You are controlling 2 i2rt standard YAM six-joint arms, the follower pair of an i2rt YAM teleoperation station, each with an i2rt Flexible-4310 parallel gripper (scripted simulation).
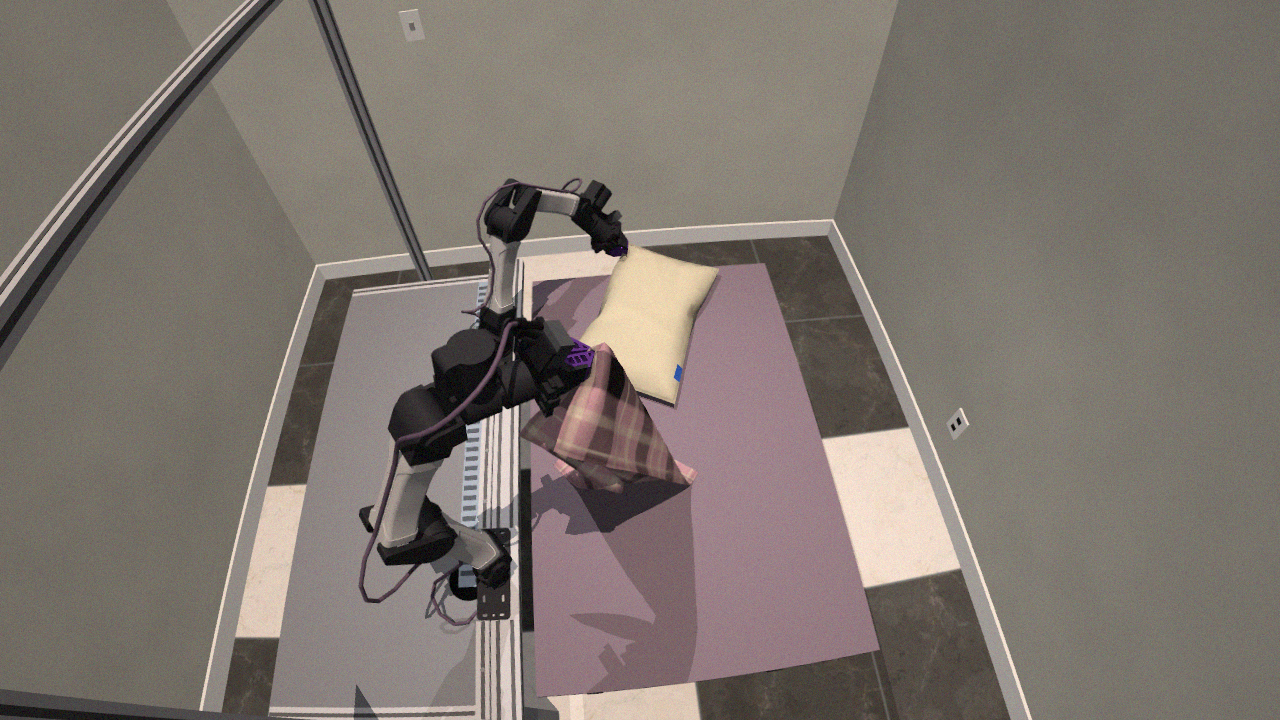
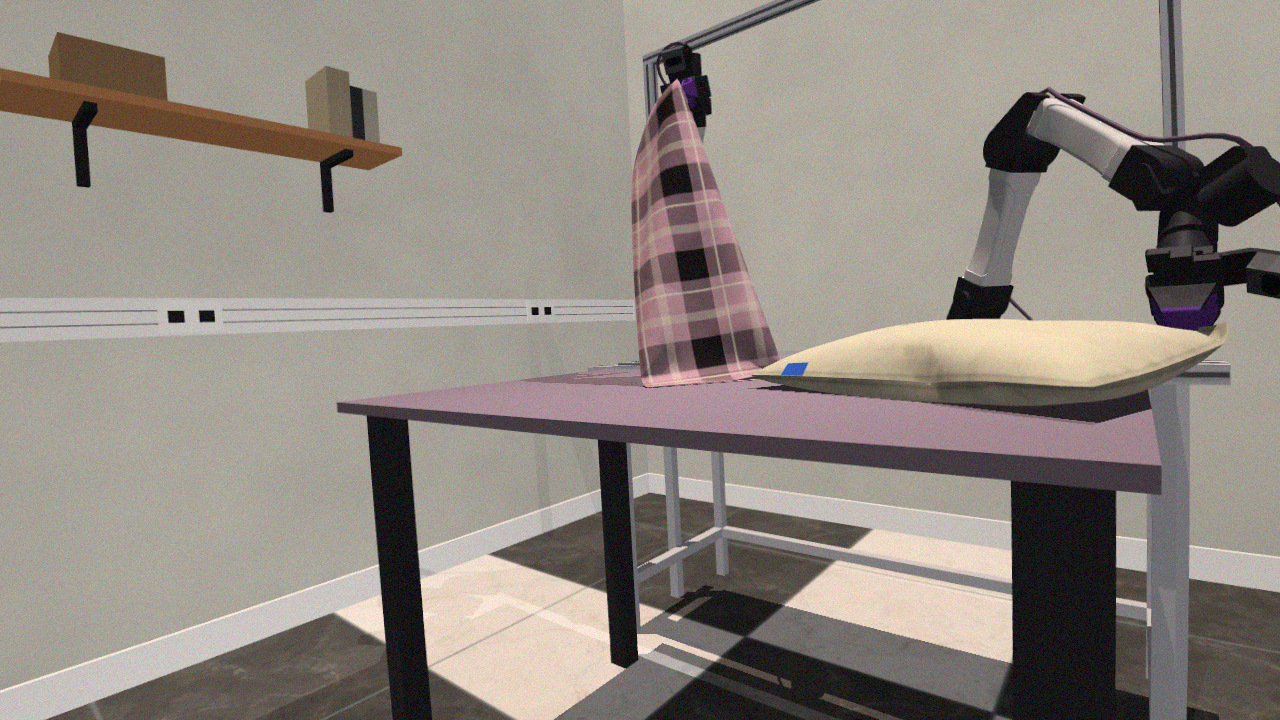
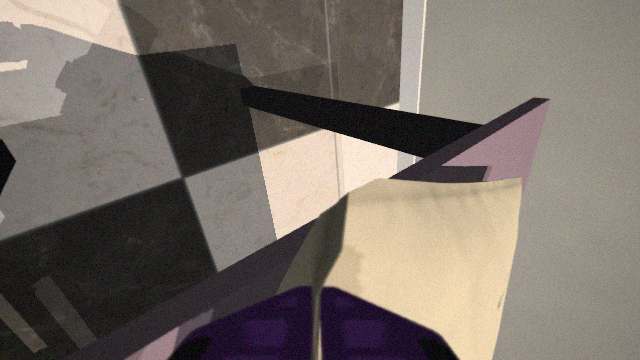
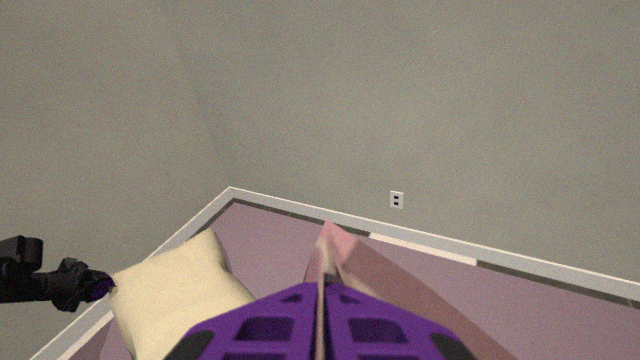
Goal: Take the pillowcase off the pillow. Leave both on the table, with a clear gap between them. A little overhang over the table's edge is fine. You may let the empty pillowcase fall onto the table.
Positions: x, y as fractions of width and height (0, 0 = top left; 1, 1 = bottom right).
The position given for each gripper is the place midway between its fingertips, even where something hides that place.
Note:
In view: the left gripper (image 2: 0.92, 0.48), the right gripper (image 1: 0.46, 0.49) and a cream pillow (image 2: 0.78, 0.50).
The cream pillow also shows in image 1 (image 1: 0.51, 0.42), in image 3 (image 3: 0.69, 0.71) and in image 4 (image 4: 0.24, 0.84). The left gripper also shows in image 1 (image 1: 0.49, 0.35), in image 3 (image 3: 0.49, 0.83) and in image 4 (image 4: 0.18, 0.79). The right gripper also shows in image 4 (image 4: 0.50, 0.83).

